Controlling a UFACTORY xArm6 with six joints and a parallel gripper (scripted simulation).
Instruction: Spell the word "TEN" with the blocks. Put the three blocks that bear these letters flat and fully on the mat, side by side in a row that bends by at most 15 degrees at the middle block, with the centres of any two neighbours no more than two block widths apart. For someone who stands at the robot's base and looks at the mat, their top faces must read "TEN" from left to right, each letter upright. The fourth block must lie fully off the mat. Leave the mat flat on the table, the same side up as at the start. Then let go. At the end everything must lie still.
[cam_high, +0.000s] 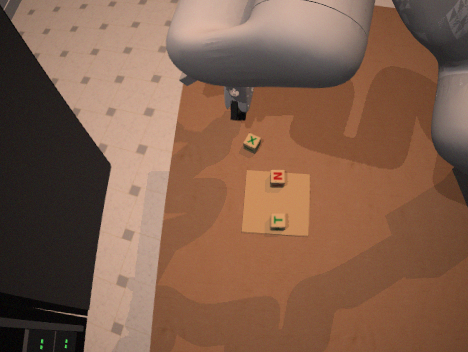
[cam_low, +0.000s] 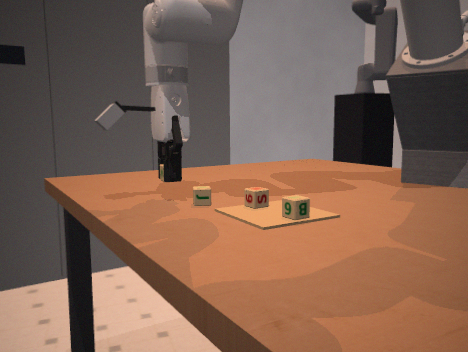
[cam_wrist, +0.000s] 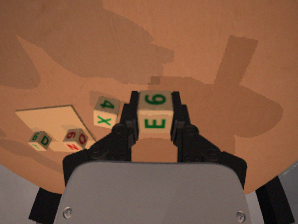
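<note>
The tan mat lies 190 mm to the left of my hand, 100 mm behind it and 60 mm below it. Round my hand: X block: 70 mm to the left, 40 mm below, 40 mm behind; E block: 10 mm below; T block: 240 mm to the left, 110 mm behind, 40 mm below.
</note>
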